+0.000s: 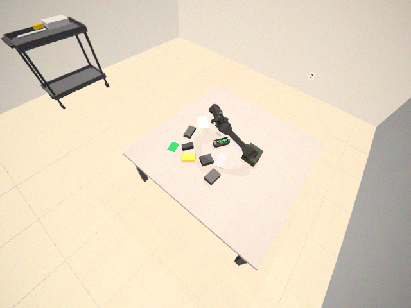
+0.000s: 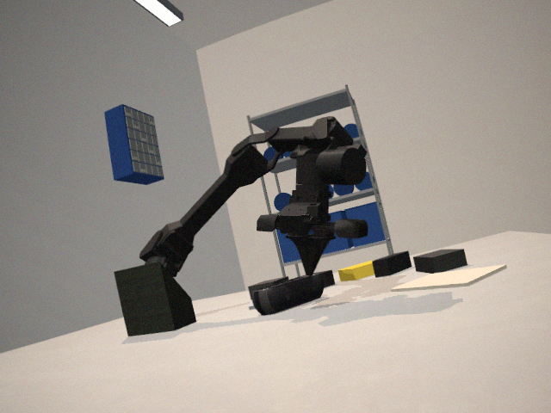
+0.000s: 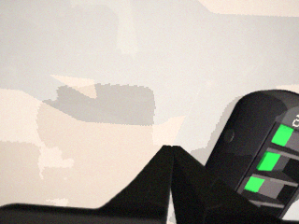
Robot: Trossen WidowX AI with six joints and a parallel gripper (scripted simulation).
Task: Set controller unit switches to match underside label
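Right now the light grey plate is 19 cm to the left of my gripper tip, 19 cm behind it and 5 cm below it. Round my gripper tip: green card: 39 cm to the left, 19 cm ahead, 6 cm below; then yellow block: 37 cm to the left, 4 cm below, 2 cm ahead; then white sheet: 23 cm ahead, 5 cm below, 1 cm to the right.
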